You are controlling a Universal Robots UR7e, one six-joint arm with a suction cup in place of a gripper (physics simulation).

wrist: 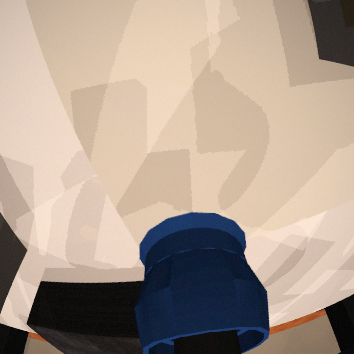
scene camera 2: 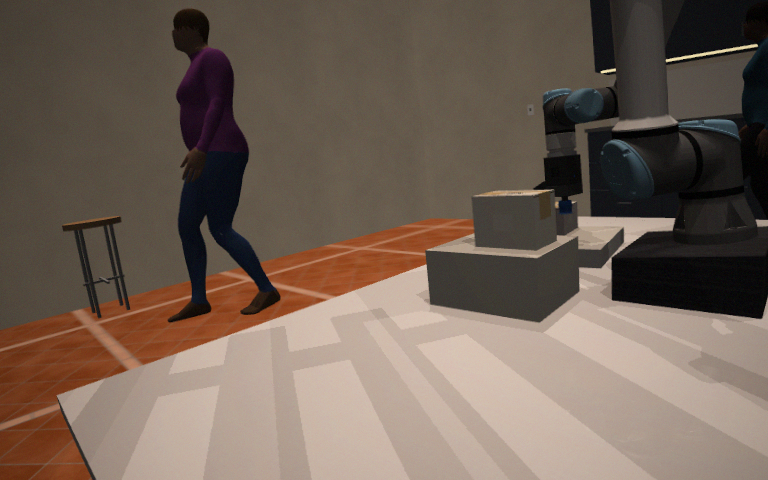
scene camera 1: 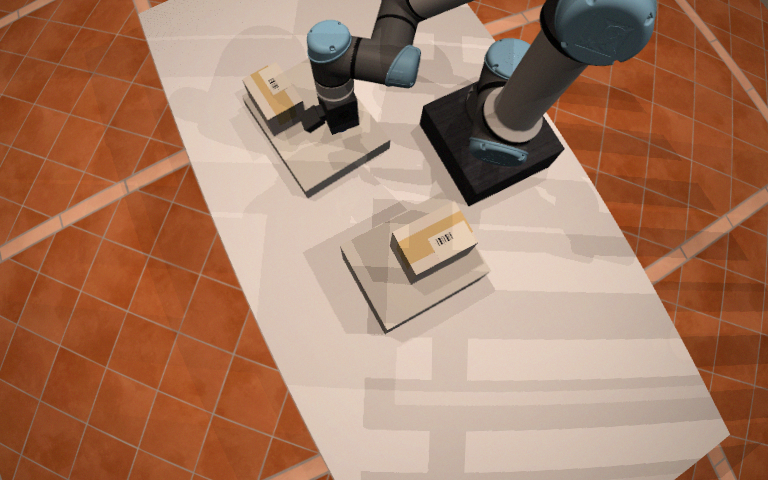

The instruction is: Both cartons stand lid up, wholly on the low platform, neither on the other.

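Where they show: hand, tool point: [wrist: 193, 254] [scene camera 2: 565, 213]; arm's base, link origin: [scene camera 2: 714, 236].
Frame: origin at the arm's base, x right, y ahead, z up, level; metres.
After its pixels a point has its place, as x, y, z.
Note:
The smaller carton [scene camera 1: 271, 93] @[0.210, 0.490, 0.027] [scene camera 2: 568, 224] @[0.202, 0.436, -0.029] stands lid up near a corner of the low platform [scene camera 1: 334, 164] @[0.019, 0.406, -0.055] [scene camera 2: 600, 251] @[0.033, 0.259, -0.060] [wrist: 170, 120] @[0.063, 0.387, -0.055]. A dark side of this carton [wrist: 332, 35] @[0.159, 0.444, -0.036] shows at the top right of the wrist view. The larger carton [scene camera 1: 433, 240] @[-0.271, 0.304, 0.122] [scene camera 2: 509, 221] @[-0.311, 0.276, 0.071] stands lid up on the tall platform [scene camera 1: 385, 305] @[-0.340, 0.423, 0.017] [scene camera 2: 498, 288] @[-0.366, 0.271, -0.047]. My suction gripper [scene camera 1: 343, 129] @[0.067, 0.369, 0.028] [scene camera 2: 565, 207] [wrist: 192, 225] points down over the low platform, beside the smaller carton and apart from its lid. Its suction is on and it holds nothing. Its blue cup is hidden in scene camera 1.
The tool's small black block [scene camera 1: 312, 117] @[0.063, 0.428, 0.110] is close beside the smaller carton. The robot's black base [scene camera 1: 472, 169] @[-0.122, 0.120, -0.013] [scene camera 2: 685, 283] @[-0.167, 0.005, -0.054] [wrist: 90, 305] @[-0.069, 0.147, -0.061] stands beside the two platforms. A person in purple [scene camera 2: 212, 107] and a stool [scene camera 2: 91, 224] are beyond the table; another person [scene camera 2: 756, 84] is at the right edge.

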